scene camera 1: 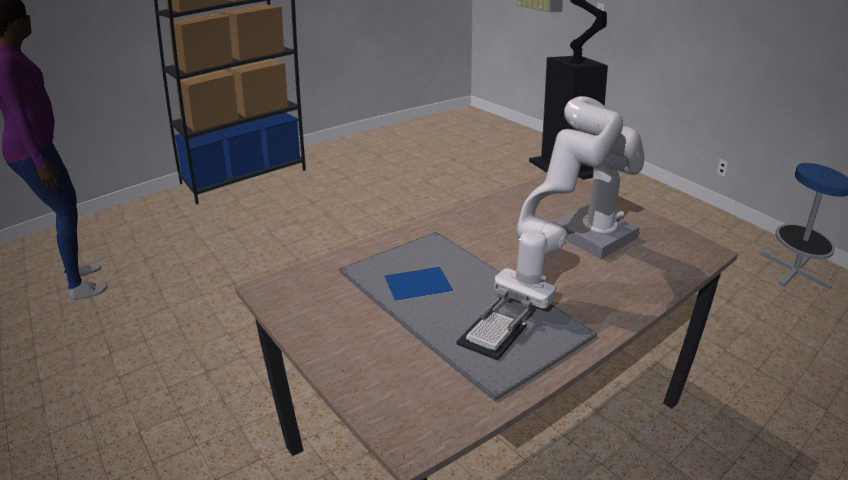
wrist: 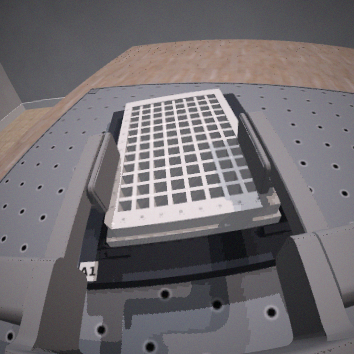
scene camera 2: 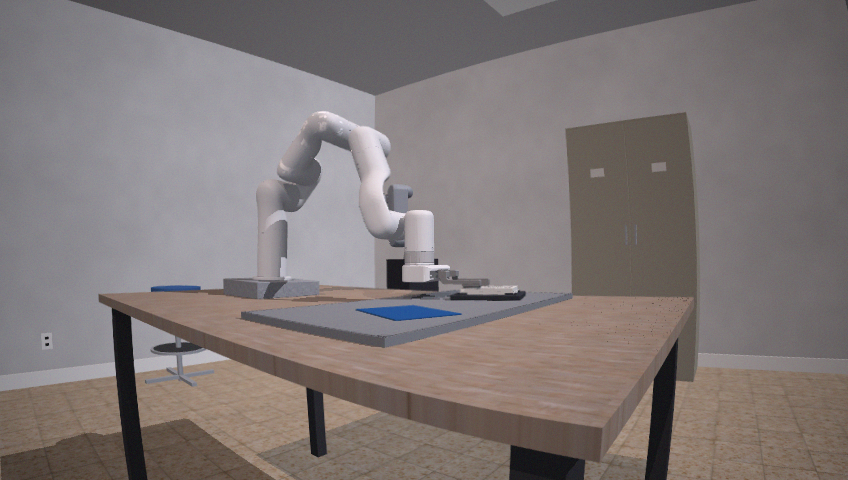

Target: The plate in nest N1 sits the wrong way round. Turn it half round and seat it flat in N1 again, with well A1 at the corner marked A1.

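Note:
The white well plate (scene camera 1: 490, 331) (scene camera 2: 492, 289) (wrist: 172, 155) lies in the black nest N1 (scene camera 1: 479, 350) (scene camera 2: 489, 296) (wrist: 190, 264). In the wrist view it looks a little nearer the nest's right side; I cannot tell whether it is fully flat. The A1 label (wrist: 89, 271) is at the nest's near left corner. The plate's own letters are too small to read. My gripper (scene camera 1: 498, 321) (scene camera 2: 480, 282) (wrist: 179, 167) is shut at its narrowest, gripping nothing. Its fingers are over the plate's long sides; the right one overlaps the edge of the plate's top. Contact is unclear.
The nest stands on a grey perforated board (scene camera 1: 428, 252) (scene camera 2: 309, 320) (wrist: 40, 190) on the wooden table (scene camera 1: 333, 368) (scene camera 2: 535, 368). A flat blue rectangle (scene camera 1: 418, 283) (scene camera 2: 408, 312) lies on the board, away from the nest. A person (scene camera 1: 26, 118) stands at the far left of scene camera 1.

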